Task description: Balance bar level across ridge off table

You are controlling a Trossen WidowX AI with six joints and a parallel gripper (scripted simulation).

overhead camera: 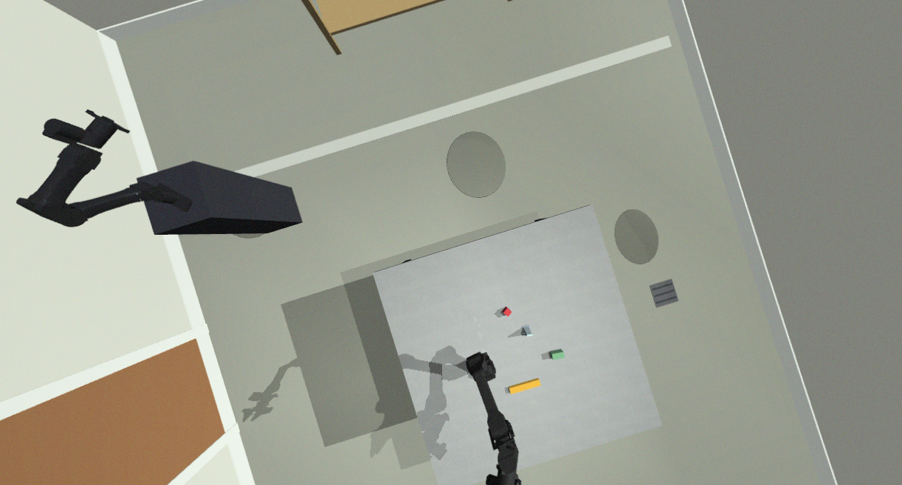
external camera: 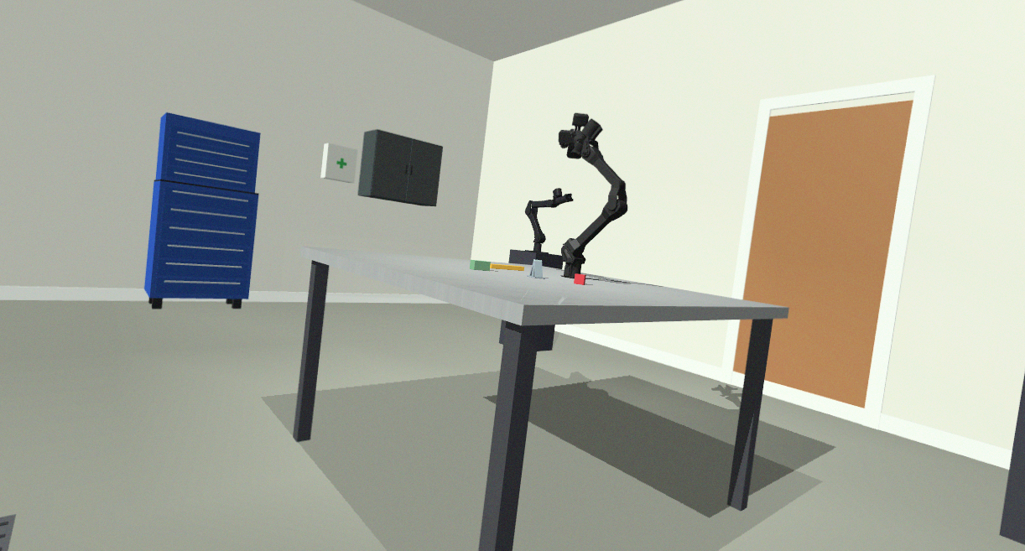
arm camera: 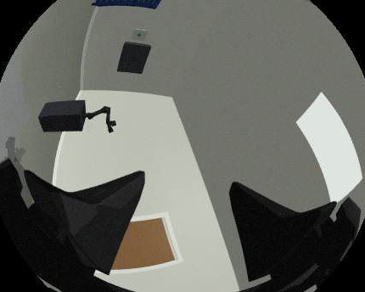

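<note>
Now: gripper tip 620 mm above the yellow bar, 270 mm short of it and 40 mm to the left of it. Round my gripper tip: green block (610 mm below, 490 mm ahead, 80 mm to the left); then red block (610 mm below, 390 mm to the left, 300 mm ahead).
</note>
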